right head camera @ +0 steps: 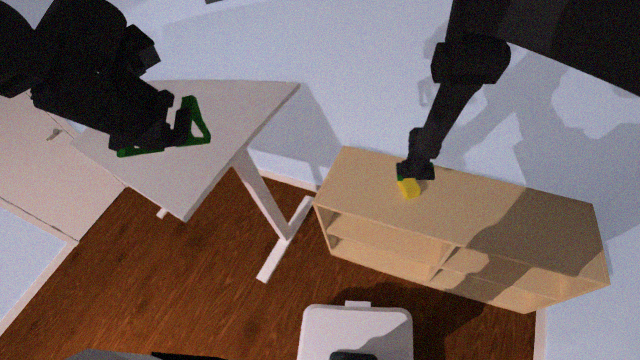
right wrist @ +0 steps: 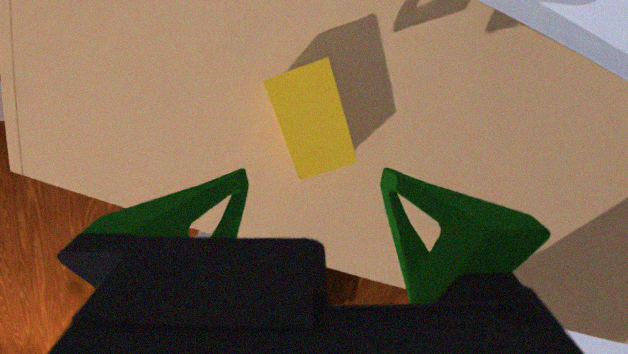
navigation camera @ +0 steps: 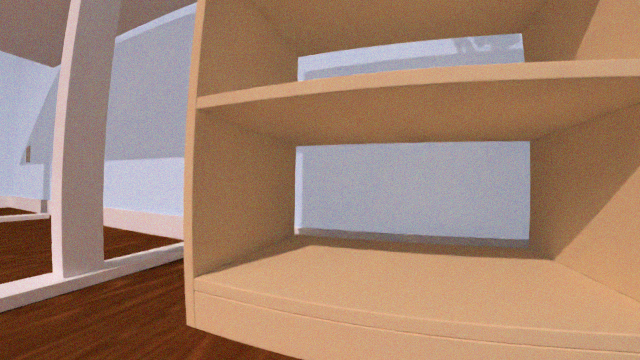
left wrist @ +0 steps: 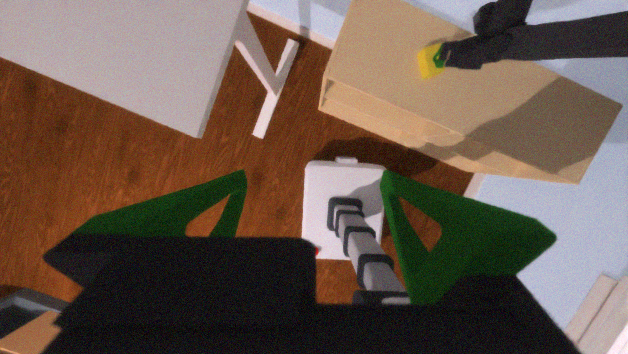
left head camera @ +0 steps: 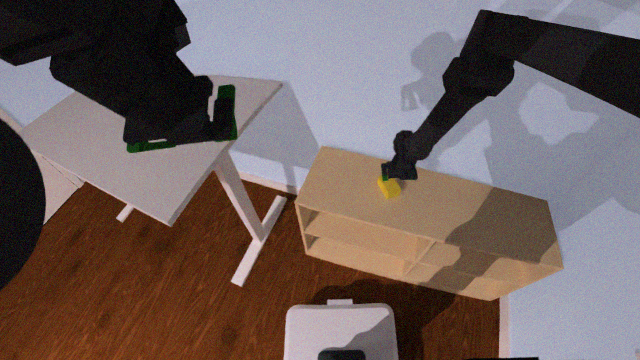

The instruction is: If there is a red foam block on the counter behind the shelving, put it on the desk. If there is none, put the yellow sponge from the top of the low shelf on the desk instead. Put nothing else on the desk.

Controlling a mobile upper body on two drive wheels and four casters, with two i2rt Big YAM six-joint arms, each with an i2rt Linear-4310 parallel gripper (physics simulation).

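Frame: origin at the left arm's base, x ahead, y left, z up, level; centimetres.
Seen in the pictures: left gripper, fingertip midpoint: (right head camera: 185, 143) (left wrist: 313, 177) (left head camera: 204, 138); right gripper, fingertip midpoint: (right head camera: 412, 178) (right wrist: 314, 176) (left wrist: 446, 59) (left head camera: 394, 178).
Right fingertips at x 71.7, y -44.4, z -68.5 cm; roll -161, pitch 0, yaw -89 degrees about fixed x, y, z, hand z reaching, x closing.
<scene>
A point is followed by its place in that frame.
The yellow sponge (left head camera: 390, 189) {y -43.9, x 71.2, z -75.5 cm} (right head camera: 410, 189) {y -44.4, x 71.4, z -75.5 cm} (left wrist: 427, 61) {y -41.7, x 73.9, z -75.5 cm} (right wrist: 310, 120) {y -44.0, x 75.2, z -75.5 cm} stands on top of the low shelf (left head camera: 345, 175) {y -25.5, x 83.0, z -80.0 cm} (right head camera: 360, 172) {y -23.4, x 84.8, z -80.0 cm} (left wrist: 380, 40) {y -24.5, x 82.7, z -80.0 cm} (right wrist: 150, 125) {y -24.6, x 74.5, z -80.0 cm}. My right gripper (left head camera: 393, 179) {y -44.4, x 71.7, z -68.5 cm} (right head camera: 416, 178) {y -44.4, x 71.7, z -68.5 cm} (right wrist: 314, 176) {y -44.4, x 71.7, z -68.5 cm} is open and empty, above the shelf top and close to the sponge. In the right wrist view the sponge is beyond the gap between the fingertips. My left gripper (left head camera: 182, 142) (right head camera: 162, 143) (left wrist: 313, 177) {y 0.0, x 35.2, z -13.2 cm} is open and empty, high up and overlapping the desk (left head camera: 165, 190) {y 33.2, x 50.3, z -46.0 cm} (right head camera: 175, 195) {y 35.7, x 47.8, z -46.0 cm} (left wrist: 140, 75) {y 40.2, x 52.3, z -46.0 cm} in the head views. A counter and a red foam block do not show.
My white base (left head camera: 340, 325) {y -22.4, x 21.8, z -115.0 cm} (right head camera: 357, 327) {y -23.2, x 22.0, z -115.0 cm} (left wrist: 320, 180) {y -6.2, x 20.7, z -115.0 cm} stands in front of the shelf. A white desk leg (left head camera: 240, 200) {y 26.5, x 76.7, z -90.5 cm} (right head camera: 262, 195) {y 26.2, x 77.6, z -87.9 cm} (navigation camera: 85, 150) {y 25.8, x 78.7, z -112.9 cm} is left of the shelf. A wall (left head camera: 320, 60) {y -15.3, x 109.1, z -35.9 cm} runs behind both. A pale door-like panel (right head camera: 45, 165) {y 249.2, x 91.0, z -64.7 cm} is at the left.
</scene>
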